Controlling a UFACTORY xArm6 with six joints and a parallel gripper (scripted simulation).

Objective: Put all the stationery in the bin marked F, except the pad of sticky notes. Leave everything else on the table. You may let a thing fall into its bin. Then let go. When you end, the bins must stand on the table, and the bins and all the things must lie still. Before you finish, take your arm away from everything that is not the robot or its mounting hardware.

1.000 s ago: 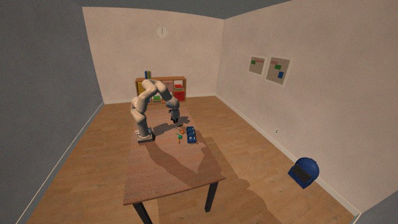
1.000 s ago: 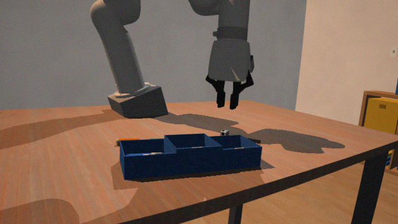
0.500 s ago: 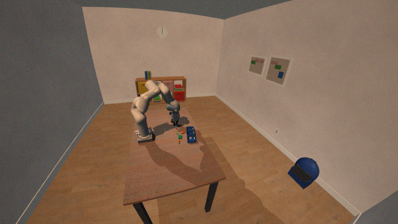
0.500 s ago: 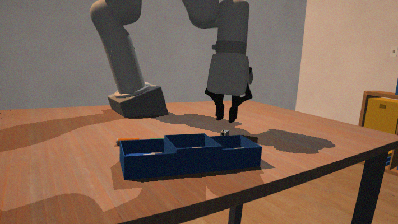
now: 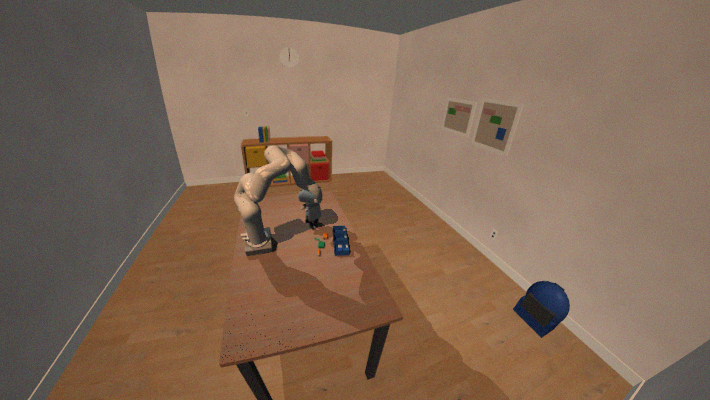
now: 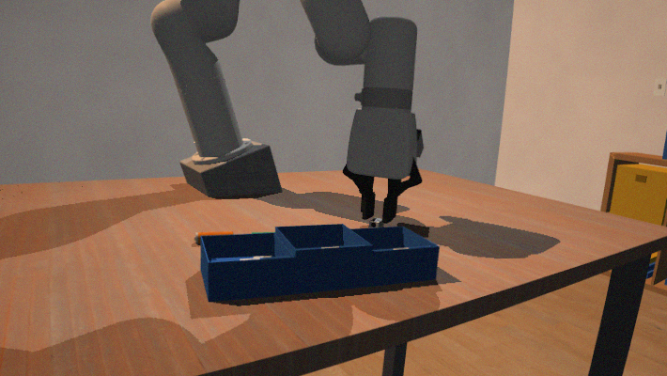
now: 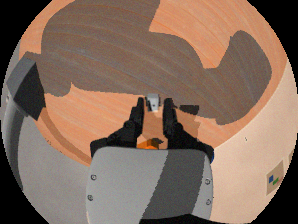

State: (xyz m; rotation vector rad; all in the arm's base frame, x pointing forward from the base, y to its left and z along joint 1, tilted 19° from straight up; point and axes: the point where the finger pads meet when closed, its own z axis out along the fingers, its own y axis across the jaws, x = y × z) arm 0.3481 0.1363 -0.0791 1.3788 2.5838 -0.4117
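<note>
Now: hand 2 cm above the grey-white sharpener. From my hand the other things lie so: orange block: 6 cm ahead, 12 cm to the right, 2 cm below; then thin green stick: 1 cm ahead, 13 cm to the right, 3 cm below; then green block: 3 cm ahead, 19 cm to the right, 3 cm below.
</note>
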